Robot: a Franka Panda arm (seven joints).
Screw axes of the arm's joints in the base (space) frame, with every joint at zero. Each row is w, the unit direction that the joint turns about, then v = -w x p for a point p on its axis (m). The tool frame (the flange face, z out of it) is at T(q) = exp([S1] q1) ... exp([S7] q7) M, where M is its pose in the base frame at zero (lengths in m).
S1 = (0, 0, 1, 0.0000, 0.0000, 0.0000)
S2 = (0, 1, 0, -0.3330, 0.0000, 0.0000)
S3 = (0, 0, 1, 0.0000, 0.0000, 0.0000)
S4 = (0, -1, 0, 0.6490, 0.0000, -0.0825)
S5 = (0, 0, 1, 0.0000, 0.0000, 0.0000)
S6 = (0, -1, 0, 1.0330, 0.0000, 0.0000)
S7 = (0, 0, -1, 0.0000, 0.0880, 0.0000)
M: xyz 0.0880 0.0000 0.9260 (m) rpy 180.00 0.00 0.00 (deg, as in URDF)
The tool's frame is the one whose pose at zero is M.
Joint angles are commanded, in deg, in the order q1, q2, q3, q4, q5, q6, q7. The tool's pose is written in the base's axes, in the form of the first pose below.
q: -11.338, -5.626, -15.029, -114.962, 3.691, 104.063, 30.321
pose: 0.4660 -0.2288 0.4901 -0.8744 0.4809 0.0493 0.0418
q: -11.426, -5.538, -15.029, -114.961, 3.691, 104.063, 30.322
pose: 0.4659 -0.2296 0.4894 -0.8740 0.4816 0.0499 0.0416
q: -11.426, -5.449, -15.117, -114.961, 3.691, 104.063, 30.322
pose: 0.4658 -0.2304 0.4886 -0.8736 0.4823 0.0507 0.0415
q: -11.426, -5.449, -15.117, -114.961, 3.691, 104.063, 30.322
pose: 0.4658 -0.2304 0.4886 -0.8736 0.4823 0.0507 0.0415
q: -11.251, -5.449, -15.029, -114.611, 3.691, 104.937, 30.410
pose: 0.4692 -0.2296 0.4926 -0.8746 0.4814 0.0401 0.0416
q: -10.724, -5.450, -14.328, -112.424, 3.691, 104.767, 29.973
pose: 0.4789 -0.2221 0.5106 -0.8822 0.4686 0.0227 0.0418
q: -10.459, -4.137, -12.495, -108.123, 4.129, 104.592, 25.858
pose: 0.4999 -0.2084 0.5347 -0.9062 0.4207 -0.0033 0.0428
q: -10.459, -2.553, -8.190, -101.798, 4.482, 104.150, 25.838
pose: 0.5299 -0.1736 0.5730 -0.9209 0.3853 -0.0398 0.0440
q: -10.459, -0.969, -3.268, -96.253, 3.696, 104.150, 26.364
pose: 0.5555 -0.1305 0.6051 -0.9342 0.3467 -0.0732 0.0406
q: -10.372, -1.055, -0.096, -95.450, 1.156, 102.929, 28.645
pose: 0.5596 -0.1017 0.6106 -0.9391 0.3352 -0.0719 0.0216
